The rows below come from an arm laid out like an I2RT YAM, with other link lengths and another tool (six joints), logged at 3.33 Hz.
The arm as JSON. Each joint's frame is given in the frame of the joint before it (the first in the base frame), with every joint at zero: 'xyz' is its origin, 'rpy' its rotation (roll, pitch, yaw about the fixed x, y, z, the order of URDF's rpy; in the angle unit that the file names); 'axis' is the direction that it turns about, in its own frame. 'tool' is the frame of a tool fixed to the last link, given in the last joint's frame.
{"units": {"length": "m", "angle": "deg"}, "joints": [
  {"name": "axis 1", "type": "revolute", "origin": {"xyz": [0.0, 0.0, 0.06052], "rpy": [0.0, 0.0, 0.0]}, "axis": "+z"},
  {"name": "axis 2", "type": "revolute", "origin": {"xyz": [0.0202, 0.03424, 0.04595], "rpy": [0.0, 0.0, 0.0]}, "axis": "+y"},
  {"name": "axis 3", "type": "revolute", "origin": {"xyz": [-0.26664, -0.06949, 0.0], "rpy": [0.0, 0.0, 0.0]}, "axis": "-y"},
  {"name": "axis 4", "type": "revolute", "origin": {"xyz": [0.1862, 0.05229, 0.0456], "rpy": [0.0, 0.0, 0.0]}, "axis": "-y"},
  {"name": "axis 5", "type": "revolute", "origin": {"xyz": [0.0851, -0.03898, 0.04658], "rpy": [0.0, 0.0, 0.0]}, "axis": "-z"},
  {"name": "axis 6", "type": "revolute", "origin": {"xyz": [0.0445, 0.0, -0.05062], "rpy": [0.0, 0.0, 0.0]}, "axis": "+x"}
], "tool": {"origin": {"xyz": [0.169, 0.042, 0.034], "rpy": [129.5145, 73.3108, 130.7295]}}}
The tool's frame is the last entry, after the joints.
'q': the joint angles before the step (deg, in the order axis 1, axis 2, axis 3, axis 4, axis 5, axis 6). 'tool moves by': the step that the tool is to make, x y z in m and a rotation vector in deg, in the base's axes. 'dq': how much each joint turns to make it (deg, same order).
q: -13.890 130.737 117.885 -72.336 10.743 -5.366
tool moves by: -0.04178 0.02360 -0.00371 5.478 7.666 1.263
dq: -0.154 0.001 -0.022 -8.523 -3.476 -1.399
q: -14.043 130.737 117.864 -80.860 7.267 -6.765
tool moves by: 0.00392 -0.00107 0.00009 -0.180 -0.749 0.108
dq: -0.022 0.000 -0.002 0.788 0.000 -0.131
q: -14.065 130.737 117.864 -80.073 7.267 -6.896
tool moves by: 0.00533 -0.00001 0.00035 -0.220 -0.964 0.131
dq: 0.176 -0.022 0.001 0.961 -0.021 0.044
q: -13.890 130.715 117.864 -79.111 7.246 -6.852
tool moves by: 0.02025 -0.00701 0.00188 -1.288 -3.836 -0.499
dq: -0.066 -0.001 0.063 3.913 0.327 0.437
